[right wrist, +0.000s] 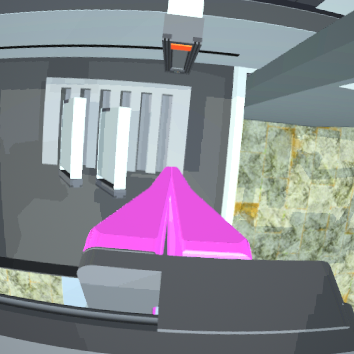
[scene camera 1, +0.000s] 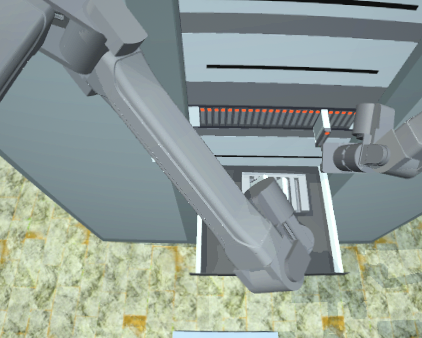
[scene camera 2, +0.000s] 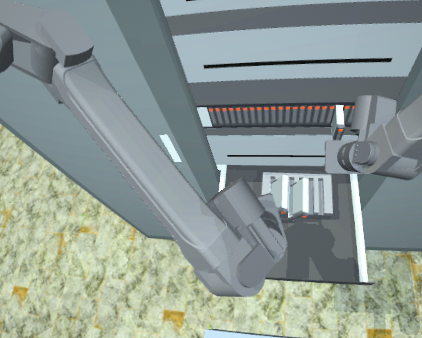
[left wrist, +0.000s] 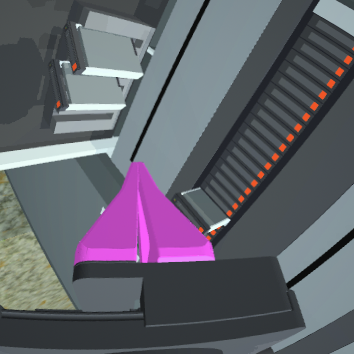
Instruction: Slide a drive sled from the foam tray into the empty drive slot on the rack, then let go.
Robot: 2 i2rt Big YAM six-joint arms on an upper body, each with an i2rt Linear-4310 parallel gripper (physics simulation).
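Frame: origin at the left arm's base, x ahead, y left, z up, level; metres.
Seen in the pictures: left gripper, fingertip midpoint: (left wrist: 136, 169); right gripper, fingertip midpoint: (right wrist: 170, 175) (scene camera 1: 328, 158).
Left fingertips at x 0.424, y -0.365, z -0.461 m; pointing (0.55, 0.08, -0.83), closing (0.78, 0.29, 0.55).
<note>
Pixels of each thing's top centre, then the offset from my left fingertips to it. "spot": a spot on its surface instead.
- drive sled, middle of its top: (left wrist: 224, 222) (scene camera 2: 339, 107) (scene camera 1: 324, 112) dx +0.270, dy -0.183, dz +0.003 m
- foam tray, middle of its top: (right wrist: 112, 124) (left wrist: 102, 80) (scene camera 2: 296, 191) (scene camera 1: 274, 190) dx +0.174, dy -0.096, dz -0.285 m
- open drawer with pale side walls, surface spot: (right wrist: 235, 150) spot: dx +0.148, dy -0.284, dz -0.308 m
A drive sled (scene camera 1: 325, 121) (scene camera 2: 339, 118) (left wrist: 204, 206) (right wrist: 184, 29) with a white edge and an orange mark stands in the row of drives (scene camera 1: 260, 118) (scene camera 2: 270, 116) near its right end in the scene views; its front sticks out past the neighbouring drives. My right gripper (right wrist: 170, 175) is shut and empty, apart from that sled; its fingers are hidden in the scene views. My left gripper (left wrist: 136, 169) is shut and empty, with its fingers hidden in scene camera 2. The foam tray (scene camera 2: 327, 195) (right wrist: 50, 120) holds two more upright sleds (scene camera 2: 299, 197) (right wrist: 75, 140).
The foam tray lies in an open drawer with pale side walls (scene camera 1: 334, 225) (scene camera 2: 361, 235) (right wrist: 235, 150) below the row of drives. Pale rack panels (scene camera 1: 295, 50) (scene camera 2: 300, 45) lie above the row. The left arm reaches across the left part of the drawer in the scene views.
</note>
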